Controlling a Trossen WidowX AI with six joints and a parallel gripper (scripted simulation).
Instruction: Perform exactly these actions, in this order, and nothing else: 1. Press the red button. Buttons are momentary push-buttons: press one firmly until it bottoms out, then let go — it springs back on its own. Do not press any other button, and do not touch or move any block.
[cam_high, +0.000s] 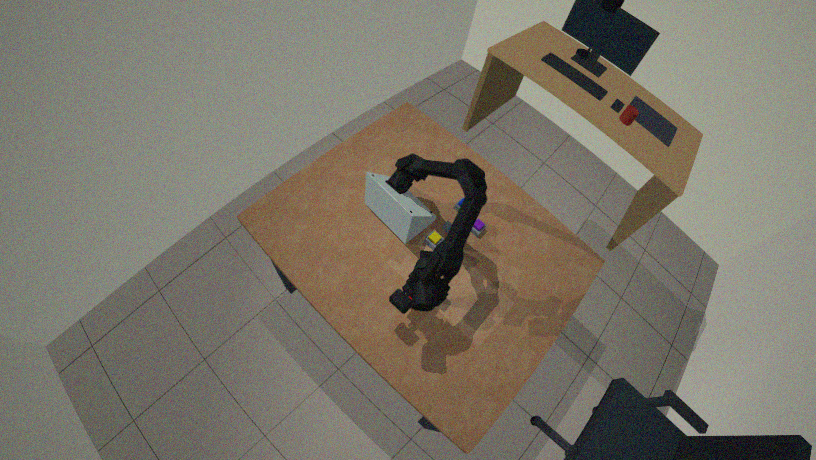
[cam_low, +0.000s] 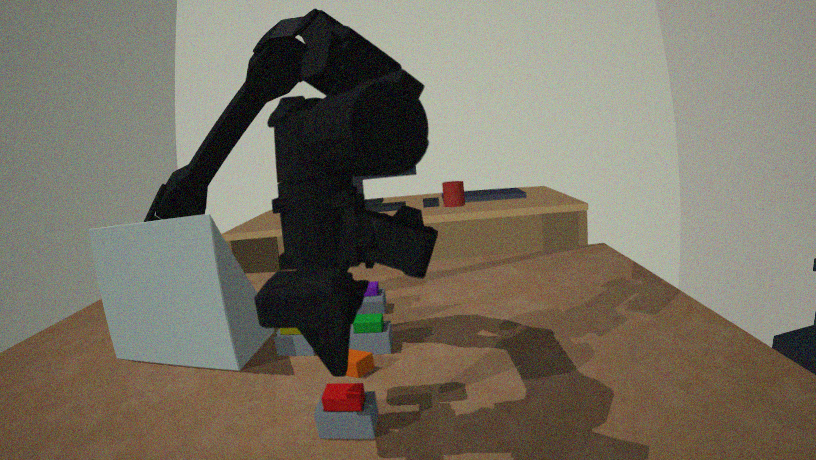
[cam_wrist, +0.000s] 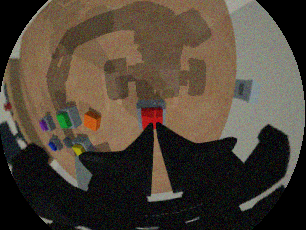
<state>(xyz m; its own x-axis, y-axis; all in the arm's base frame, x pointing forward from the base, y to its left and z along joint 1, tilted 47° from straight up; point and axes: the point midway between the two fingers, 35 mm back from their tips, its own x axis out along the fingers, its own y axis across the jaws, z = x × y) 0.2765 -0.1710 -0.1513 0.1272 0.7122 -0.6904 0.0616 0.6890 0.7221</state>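
Right now my gripper tip is 2 cm above the red button. The rest, counted from my gripper tip: green button: 2 cm ahead, 20 cm to the left, 2 cm below; then orange block: 13 cm to the left, 5 cm below; then yellow button: 8 cm behind, 21 cm to the left, 2 cm below.
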